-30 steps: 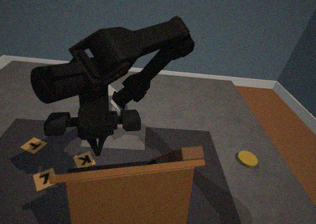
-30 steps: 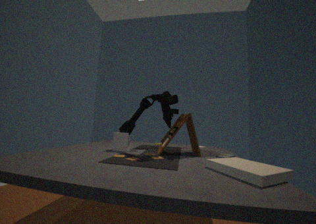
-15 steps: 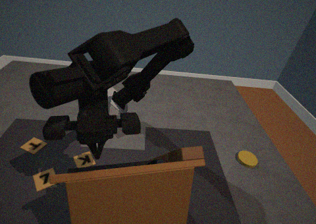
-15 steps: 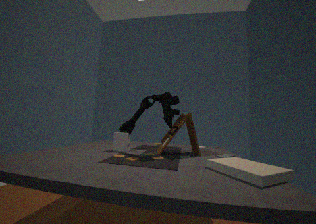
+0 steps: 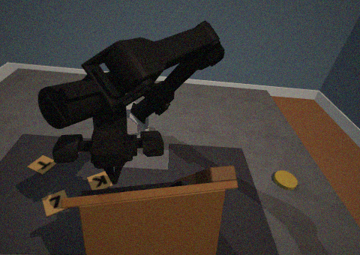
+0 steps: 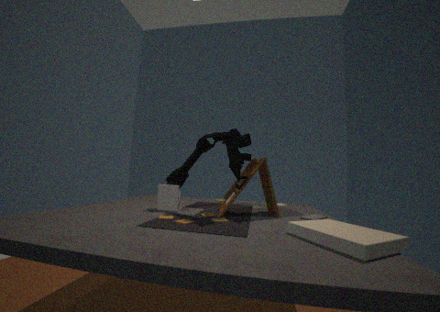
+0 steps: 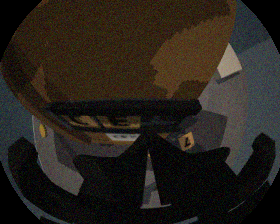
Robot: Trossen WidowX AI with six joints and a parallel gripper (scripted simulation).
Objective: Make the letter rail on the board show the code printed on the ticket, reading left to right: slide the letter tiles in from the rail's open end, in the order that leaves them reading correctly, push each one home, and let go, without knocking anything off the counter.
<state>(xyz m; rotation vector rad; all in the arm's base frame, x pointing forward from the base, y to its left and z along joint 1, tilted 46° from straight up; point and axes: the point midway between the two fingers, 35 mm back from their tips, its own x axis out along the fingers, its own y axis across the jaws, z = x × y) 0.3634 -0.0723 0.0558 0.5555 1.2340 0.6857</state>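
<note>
The ticket lies 90 mm below my gripper tip, 40 mm to the left of it and 40 mm behind it. Round my gripper tip: dark mat: 170 mm below, 160 mm behind, 10 mm to the left; tile: 290 mm behind, 210 mm to the right, 170 mm below; long white slab: 360 mm ahead, 330 mm to the right, 150 mm below.
</note>
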